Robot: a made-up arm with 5 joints.
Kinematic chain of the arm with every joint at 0, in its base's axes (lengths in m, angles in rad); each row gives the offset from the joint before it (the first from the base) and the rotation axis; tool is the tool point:
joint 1: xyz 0 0 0.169 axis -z
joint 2: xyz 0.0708 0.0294 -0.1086 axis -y
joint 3: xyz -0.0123 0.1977 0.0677 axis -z
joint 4: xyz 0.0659 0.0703 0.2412 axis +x
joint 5: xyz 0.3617 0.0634 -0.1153 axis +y
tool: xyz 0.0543 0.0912 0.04
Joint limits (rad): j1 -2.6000..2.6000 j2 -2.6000..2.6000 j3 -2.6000..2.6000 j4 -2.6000..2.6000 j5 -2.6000..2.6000
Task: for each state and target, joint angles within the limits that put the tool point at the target. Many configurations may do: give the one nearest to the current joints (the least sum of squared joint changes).
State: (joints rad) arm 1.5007 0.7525 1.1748 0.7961 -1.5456
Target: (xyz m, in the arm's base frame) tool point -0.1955 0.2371 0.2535
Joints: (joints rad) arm 1.6391 1.2619 1.8779 0.5650 -1.6101
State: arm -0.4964 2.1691 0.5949 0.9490 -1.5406
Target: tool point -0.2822 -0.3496 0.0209
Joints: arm -0.7887 2.3537 1.1617 0.9127 -1.5315
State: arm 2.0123 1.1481 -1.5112 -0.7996 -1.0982
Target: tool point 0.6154 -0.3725 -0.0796
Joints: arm 2.3385 1.5010 -1.4337 -0.2543 -0.5922
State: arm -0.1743 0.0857 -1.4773 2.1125 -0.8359
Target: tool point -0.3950 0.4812 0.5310
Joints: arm -0.4711 -0.0040 -1.9186 1.9815 -0.9855
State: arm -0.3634 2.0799 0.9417 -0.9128 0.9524
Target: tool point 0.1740 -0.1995 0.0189
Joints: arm -0.8337 2.1669 1.5407 -1.0831 0.9891
